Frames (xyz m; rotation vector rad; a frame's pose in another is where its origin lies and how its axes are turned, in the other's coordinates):
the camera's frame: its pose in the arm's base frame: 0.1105 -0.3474 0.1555 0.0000 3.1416 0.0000
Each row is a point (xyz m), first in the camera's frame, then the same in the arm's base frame.
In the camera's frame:
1: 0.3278 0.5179 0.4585
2: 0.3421 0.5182 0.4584
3: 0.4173 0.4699 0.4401
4: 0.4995 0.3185 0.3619
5: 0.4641 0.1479 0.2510
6: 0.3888 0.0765 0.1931
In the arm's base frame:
1: -0.2173 0.1705 -0.3030
2: -0.2316 0.1708 -0.3029
3: -0.3068 0.1225 -0.2846
4: -0.3890 -0.0289 -0.2064
5: -0.3536 -0.1995 -0.0955
6: -0.2783 -0.2709 -0.0376

